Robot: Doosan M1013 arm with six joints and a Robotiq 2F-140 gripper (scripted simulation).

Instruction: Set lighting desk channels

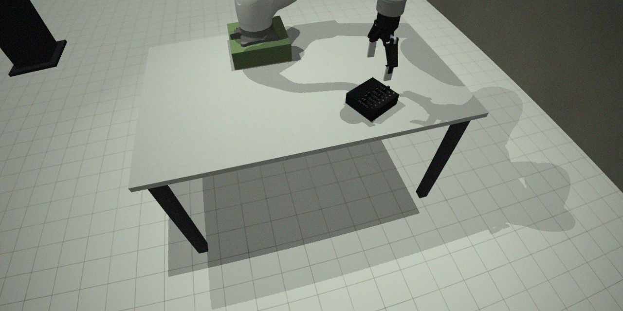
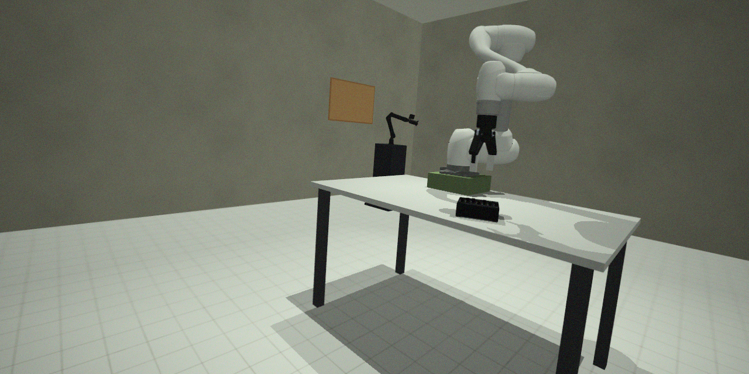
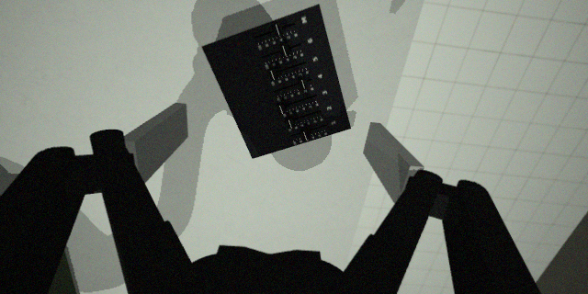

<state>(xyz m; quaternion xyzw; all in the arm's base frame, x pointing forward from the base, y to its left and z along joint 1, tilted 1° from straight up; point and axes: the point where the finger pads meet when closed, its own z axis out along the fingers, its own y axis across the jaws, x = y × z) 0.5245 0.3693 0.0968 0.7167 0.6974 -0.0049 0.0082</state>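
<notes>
Right now my hand is 13 cm above the channel 1 fader cap, 5 cm to the left of it and 3 cm short of it. The rest, counted from my hand: channel 3 fader cap (13 cm below, 2 cm to the right); channel 5 fader cap (13 cm below, 2 cm to the left, 1 cm behind); channel 4 fader cap (13 cm below, 2 cm ahead, 1 cm to the left).
</notes>
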